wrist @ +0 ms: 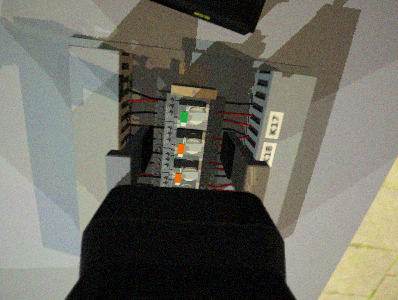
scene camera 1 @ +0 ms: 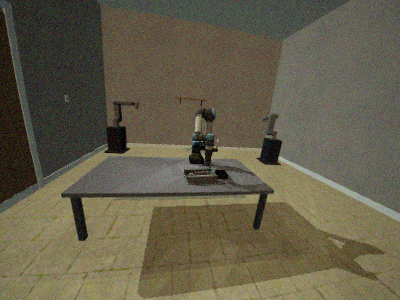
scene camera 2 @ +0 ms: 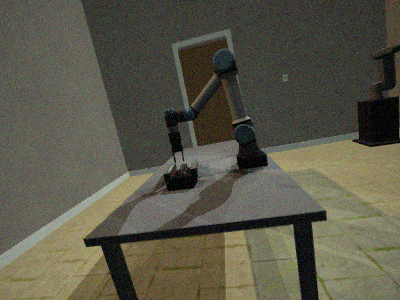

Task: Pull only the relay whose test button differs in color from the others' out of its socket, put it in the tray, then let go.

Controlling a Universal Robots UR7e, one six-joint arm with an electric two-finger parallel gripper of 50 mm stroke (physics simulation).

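Places are measured from the arm's base along level axes (x ahead, y left, z up), in metres.
Pixels of known places: gripper, between the fingertips: (wrist: 187,142) (scene camera 1: 209,167) (scene camera 2: 179,161); arm's base, origin of its link: (scene camera 1: 195,157) (scene camera 2: 249,154).
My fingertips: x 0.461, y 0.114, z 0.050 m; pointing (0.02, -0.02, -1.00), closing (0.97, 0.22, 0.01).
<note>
Ahead of a thing's pixels: the offset from my fingertips to its top centre. "spot": to the spot under its first point. Level surfaces: height alone.
In the wrist view the relay with the green test button @[0.002 m ahead, 0.010 m left, 0.045 m down] (wrist: 196,115) sits in its socket at the far end of the row. Neighbouring relays @[0.008 m ahead, 0.020 m right, 0.045 m down] (wrist: 192,146) @[0.015 m ahead, 0.050 m right, 0.045 m down] (wrist: 190,173) have orange buttons and sit in their sockets; the lower end of the row is hidden by the gripper body. My gripper (wrist: 187,142) (scene camera 2: 179,159) is open and empty, its fingers on either side of the row, level with the nearest orange-button relay and short of the green one. Finger height above the relays is hard to tell. The black tray @[0.047 m back, 0.155 m left, 0.079 m down] (wrist: 220,14) (scene camera 1: 222,174) (scene camera 2: 181,183) lies beyond the green end, partly cut off in the wrist view.
Grey wire ducts @[0.064 m back, 0.107 m right, 0.051 m down] (wrist: 95,125) @[0.109 m ahead, 0.071 m right, 0.051 m down] (wrist: 290,115) run along both sides of the row; the right one carries labels K17 @[spot: 0.079 m ahead, 0.026 m left, 0.051 m down] (wrist: 273,125) and K18. Red and black wires link ducts and sockets. The table @[0.114 m down] (scene camera 1: 125,180) (scene camera 2: 260,200) ends near the right duct.
</note>
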